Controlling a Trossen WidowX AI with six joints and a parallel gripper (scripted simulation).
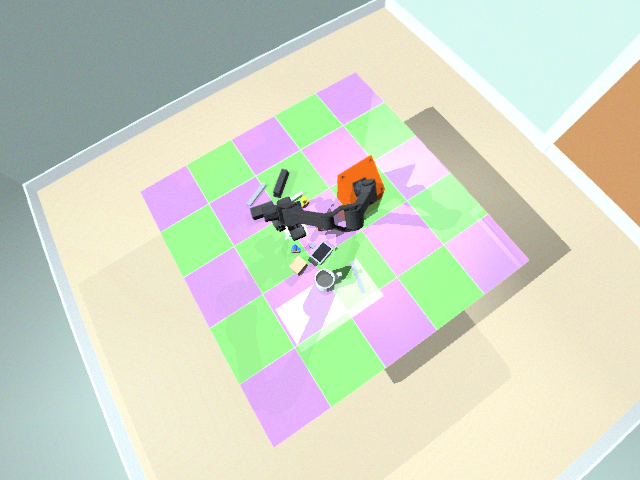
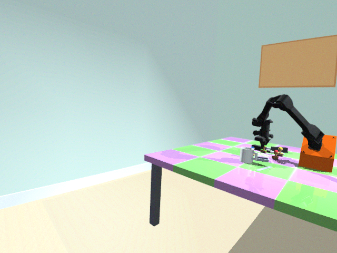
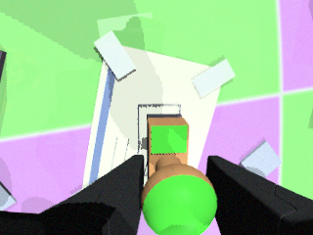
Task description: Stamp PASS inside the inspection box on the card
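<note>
The white card is 10 mm to the left of my gripper tip and 50 mm below it. From my gripper tip the other things lie so: blue-labelled stamp 40 mm ahead, 100 mm to the left, 30 mm below; then red-knobbed stamp 110 mm behind, 60 mm to the left, 30 mm below; then dark slab 80 mm ahead, 140 mm to the right, 30 mm below.
</note>
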